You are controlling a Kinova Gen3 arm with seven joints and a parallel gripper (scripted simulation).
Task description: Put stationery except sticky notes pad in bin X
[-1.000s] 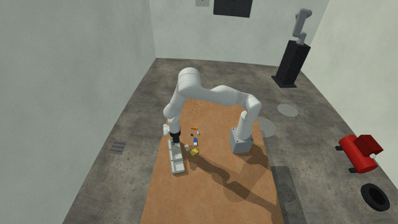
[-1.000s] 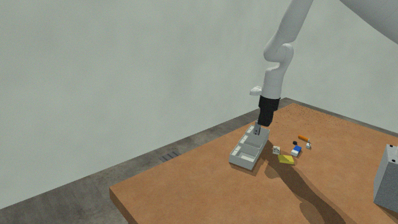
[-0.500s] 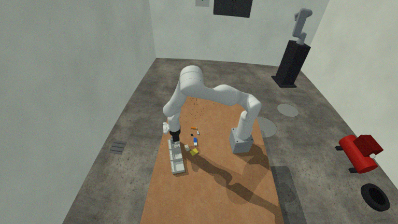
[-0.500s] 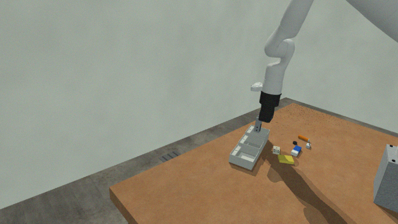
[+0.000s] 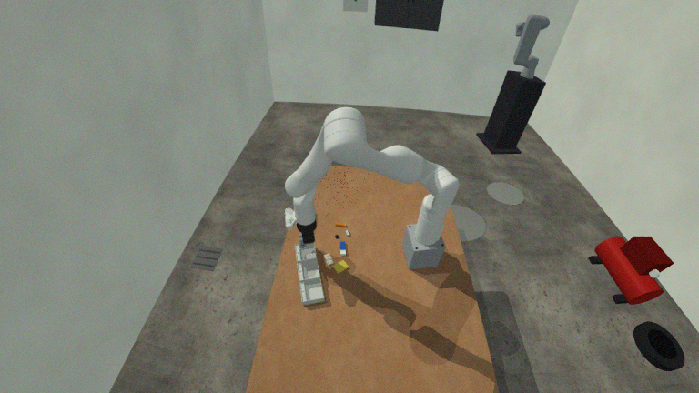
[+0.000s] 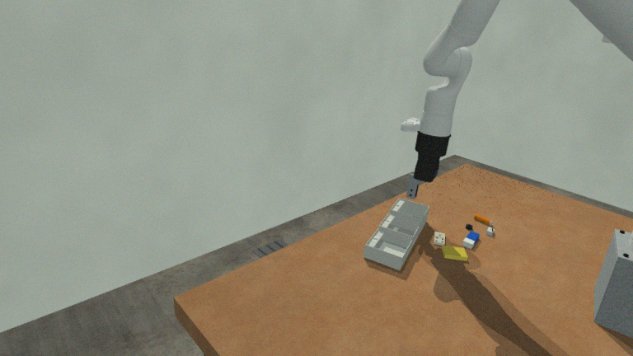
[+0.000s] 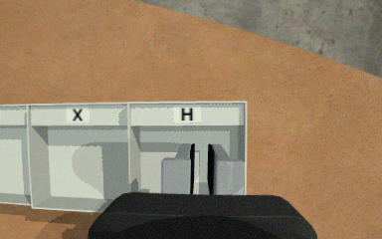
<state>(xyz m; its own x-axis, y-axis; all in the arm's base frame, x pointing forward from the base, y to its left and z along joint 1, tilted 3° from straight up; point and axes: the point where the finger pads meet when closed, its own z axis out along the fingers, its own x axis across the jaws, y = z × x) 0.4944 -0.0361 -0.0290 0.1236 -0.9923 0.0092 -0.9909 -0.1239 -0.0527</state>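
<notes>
Right now my hand is 2 cm past the grey three-compartment bin, 9 cm to the right of it and 7 cm above it. Round my hand: sticky notes 15 cm behind, 7 cm to the left, 9 cm below; white domino 10 cm behind, 3 cm to the left, 9 cm below; eraser 16 cm behind, 2 cm to the right, 8 cm below.
</notes>
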